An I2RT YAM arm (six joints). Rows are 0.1 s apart.
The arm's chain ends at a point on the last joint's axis. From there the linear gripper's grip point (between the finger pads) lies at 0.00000 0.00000 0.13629 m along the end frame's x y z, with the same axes.
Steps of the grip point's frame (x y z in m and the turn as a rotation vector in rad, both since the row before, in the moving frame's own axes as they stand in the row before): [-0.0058 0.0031 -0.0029 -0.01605 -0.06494 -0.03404]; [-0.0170 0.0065 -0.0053 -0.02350 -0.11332 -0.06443]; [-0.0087 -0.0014 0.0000 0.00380 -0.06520 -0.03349]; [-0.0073 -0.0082 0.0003 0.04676 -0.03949 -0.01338]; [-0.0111 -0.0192 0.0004 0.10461 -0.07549 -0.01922]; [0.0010 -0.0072 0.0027 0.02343 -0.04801 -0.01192]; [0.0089 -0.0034 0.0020 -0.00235 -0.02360 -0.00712]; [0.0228 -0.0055 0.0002 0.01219 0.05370 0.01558]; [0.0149 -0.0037 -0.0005 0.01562 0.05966 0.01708]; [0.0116 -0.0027 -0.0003 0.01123 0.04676 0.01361]
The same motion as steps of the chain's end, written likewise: [0.0030 0.0008 -0.0026 -0.01605 -0.06494 -0.03404]; [-0.0017 0.0028 -0.0044 -0.02350 -0.11332 -0.06443]; [0.0002 -0.0010 0.0003 0.00380 -0.06520 -0.03349]; [-0.0019 -0.0019 0.0006 0.04676 -0.03949 -0.01338]; [-0.0007 -0.0051 0.0015 0.10461 -0.07549 -0.01922]; [0.0076 -0.0040 0.0029 0.02343 -0.04801 -0.01192]; [0.0121 -0.0037 0.0020 -0.00235 -0.02360 -0.00712]; [0.0155 -0.0039 0.0004 0.01219 0.05370 0.01558]; [0.0068 -0.0016 -0.0002 0.01562 0.05966 0.01708]; [0.0052 -0.0012 -0.0001 0.01123 0.04676 0.01361]
